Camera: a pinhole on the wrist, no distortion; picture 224 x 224 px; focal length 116.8 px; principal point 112.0 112.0 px. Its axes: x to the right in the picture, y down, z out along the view. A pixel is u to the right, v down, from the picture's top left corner.
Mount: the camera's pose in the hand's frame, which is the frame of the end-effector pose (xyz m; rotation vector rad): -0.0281 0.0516 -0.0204 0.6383 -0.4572 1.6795
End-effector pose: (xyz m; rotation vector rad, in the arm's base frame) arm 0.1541 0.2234 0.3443 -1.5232 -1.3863 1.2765
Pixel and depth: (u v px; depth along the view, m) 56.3 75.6 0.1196
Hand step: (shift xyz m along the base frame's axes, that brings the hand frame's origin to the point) -0.0509 0.0408 0.0385
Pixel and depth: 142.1 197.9 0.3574
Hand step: -0.3400 -0.2437 0.1049
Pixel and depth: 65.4 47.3 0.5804
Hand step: -0.3969 0.4453 0.2392
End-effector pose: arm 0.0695 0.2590 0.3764 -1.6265 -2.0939 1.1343
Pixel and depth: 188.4 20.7 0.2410
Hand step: -0.1765 0.0555 -0.2574
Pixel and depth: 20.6 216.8 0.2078
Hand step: -0.1422 -0.1767 0.1774
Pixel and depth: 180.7 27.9 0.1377
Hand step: -0.0760 0.0212 -0.1424
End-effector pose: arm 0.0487 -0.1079 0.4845 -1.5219 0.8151 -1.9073
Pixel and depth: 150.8 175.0 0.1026
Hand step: 0.0950 0.0406 -0.0329
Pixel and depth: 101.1 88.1 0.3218
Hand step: 0.1744 0.0106 0.2114
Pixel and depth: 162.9 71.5 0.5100
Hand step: 0.4527 -0.1680 0.2567
